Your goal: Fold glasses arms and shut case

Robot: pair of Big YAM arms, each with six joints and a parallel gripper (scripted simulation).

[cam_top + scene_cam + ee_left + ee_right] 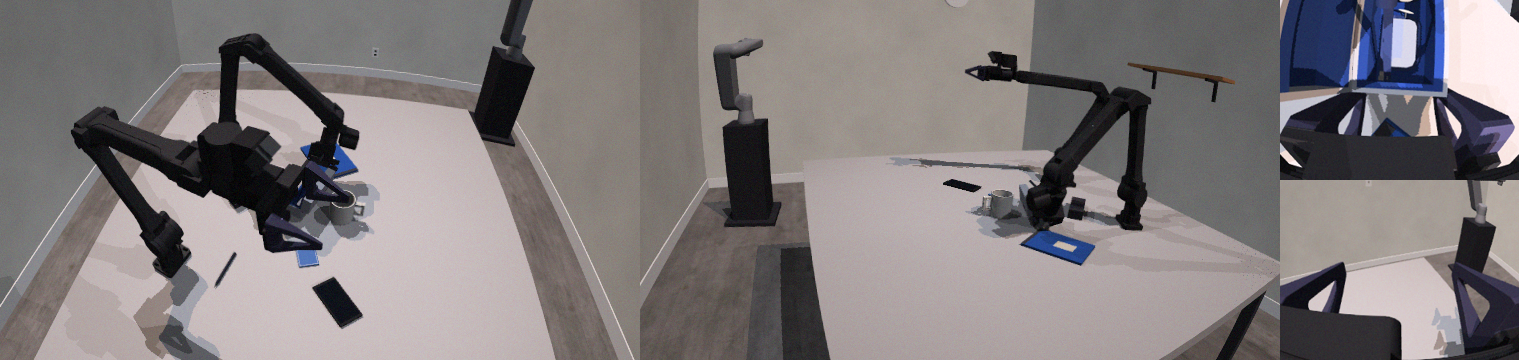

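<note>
Now: the glasses case 47 cm to the left of my right hand, 45 cm below it and 12 cm behind it. The rest, counted from my right hand: grey mug 45 cm below, 43 cm to the left, 1 cm behind; then black box 47 cm to the left, 47 cm below, 34 cm behind; then small blue notepad 49 cm below, 26 cm to the left, 9 cm behind.
</note>
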